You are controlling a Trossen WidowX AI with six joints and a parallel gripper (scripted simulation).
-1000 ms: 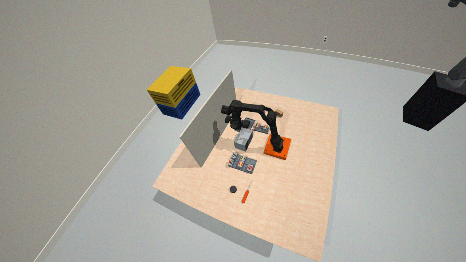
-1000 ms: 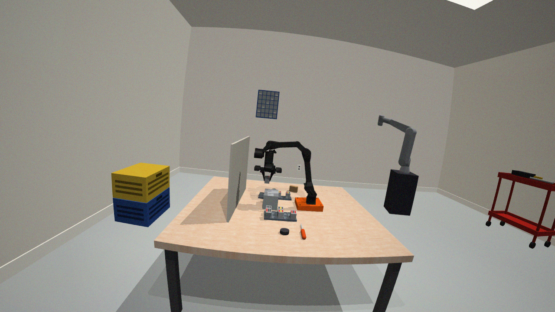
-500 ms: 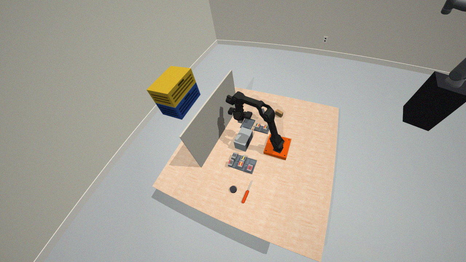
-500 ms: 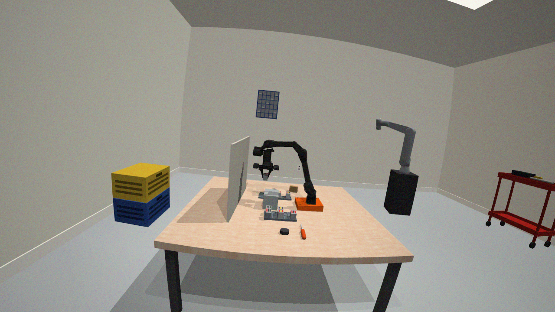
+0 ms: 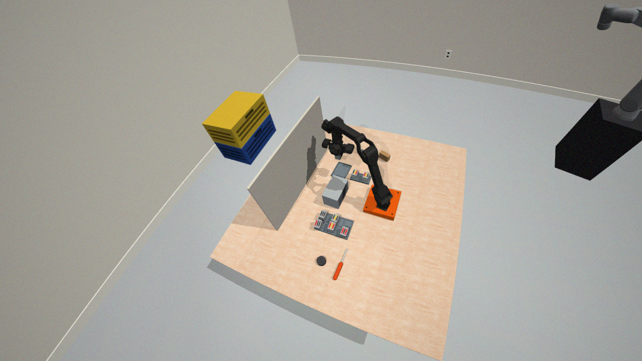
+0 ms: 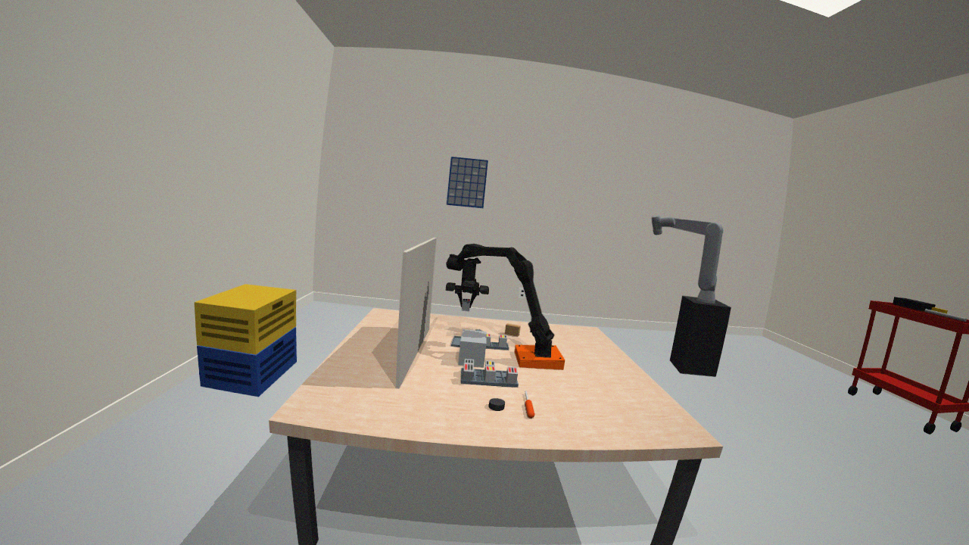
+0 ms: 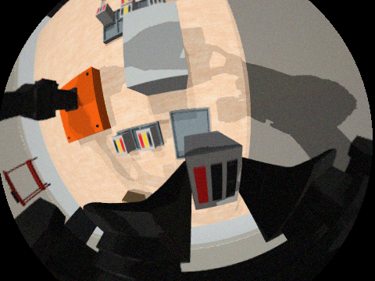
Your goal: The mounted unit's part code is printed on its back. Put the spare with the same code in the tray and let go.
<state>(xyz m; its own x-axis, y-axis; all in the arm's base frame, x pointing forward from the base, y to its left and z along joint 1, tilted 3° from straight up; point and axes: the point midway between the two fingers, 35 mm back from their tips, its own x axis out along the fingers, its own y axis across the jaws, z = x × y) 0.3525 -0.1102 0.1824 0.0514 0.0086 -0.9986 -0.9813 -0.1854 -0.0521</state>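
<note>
Now: gripper tip 1 cm to the left of the flat grey tray and 17 cm above it. Also, from my gripper tip: grey spare: 2 cm above; then tall grey panel: 15 cm ahead, 21 cm to the left, 6 cm above; then grey mounted unit: 8 cm behind, 18 cm to the left, 12 cm below.
</note>
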